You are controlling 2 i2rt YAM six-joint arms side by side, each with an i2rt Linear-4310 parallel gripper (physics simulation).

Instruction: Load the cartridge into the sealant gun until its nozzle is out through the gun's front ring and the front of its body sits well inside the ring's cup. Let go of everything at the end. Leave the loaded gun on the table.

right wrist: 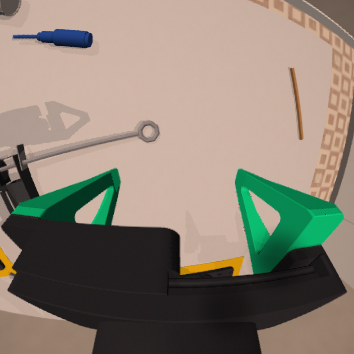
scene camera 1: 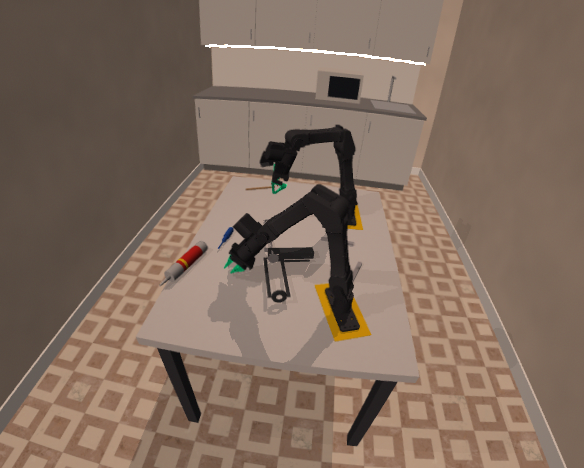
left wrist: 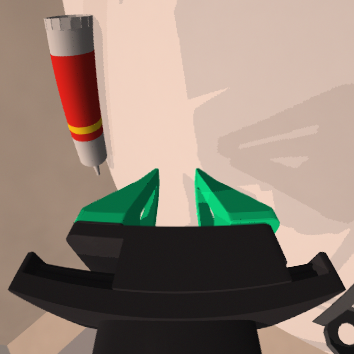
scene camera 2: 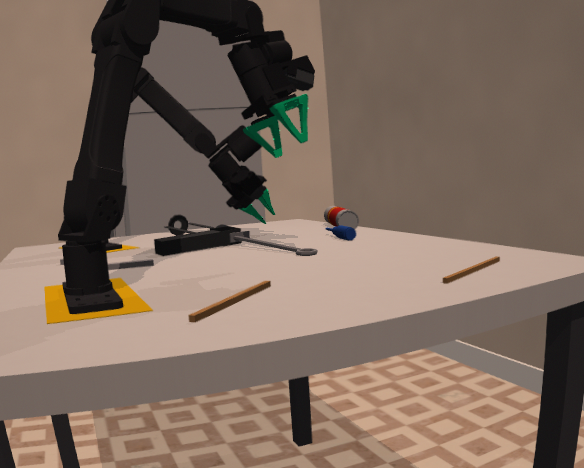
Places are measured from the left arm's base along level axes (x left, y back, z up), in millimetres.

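Where they show: left gripper, between the fingertips: [scene camera 1: 227, 270] [left wrist: 176, 174] [scene camera 2: 269, 219]; right gripper, between the fingertips: [right wrist: 177, 174] [scene camera 1: 274, 186] [scene camera 2: 291, 149]; left arm's base, origin of its link: [scene camera 1: 341, 308]; right arm's base, origin of its link: [scene camera 2: 89, 297].
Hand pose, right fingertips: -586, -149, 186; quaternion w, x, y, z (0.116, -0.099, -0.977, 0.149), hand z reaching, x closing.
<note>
Each offset is from my right fingertips to the top centre of the thing, as dx, dy, dz. "spot": to the spot under its first point.
The red and grey cartridge {+300, -410, -135} [scene camera 1: 189, 259] [scene camera 2: 337, 215] [left wrist: 80, 90] lies across the table's left edge in scene camera 1, nozzle overhanging. The black sealant gun {spot: +293, +44, -152} [scene camera 1: 295, 252] [scene camera 2: 200, 241] lies mid-table; its front ring {spot: +528, -82, -150} [scene camera 1: 274, 297] [scene camera 2: 171, 225] [left wrist: 331, 336] points toward scene camera 1. Its rod {+166, -40, -159} [scene camera 2: 270, 243] [right wrist: 80, 147] extends from the back. My left gripper [scene camera 1: 229, 269] [scene camera 2: 270, 218] [left wrist: 176, 174] is empty, above the table between cartridge and gun, its fingers narrowly apart. My right gripper [scene camera 1: 279, 188] [scene camera 2: 291, 149] [right wrist: 177, 174] is wide open and empty, high above the table beyond the gun.
A blue screwdriver {+134, -238, -159} [scene camera 1: 227, 234] [scene camera 2: 344, 232] [right wrist: 72, 38] lies near the cartridge's back end. Two wooden sticks {-195, +274, -178} [scene camera 2: 230, 301] {-341, -22, -179} [scene camera 2: 471, 270] lie at the far part of the table from scene camera 1. A grey bar {+427, +259, -175} [scene camera 1: 357, 271] lies near the left arm's base.
</note>
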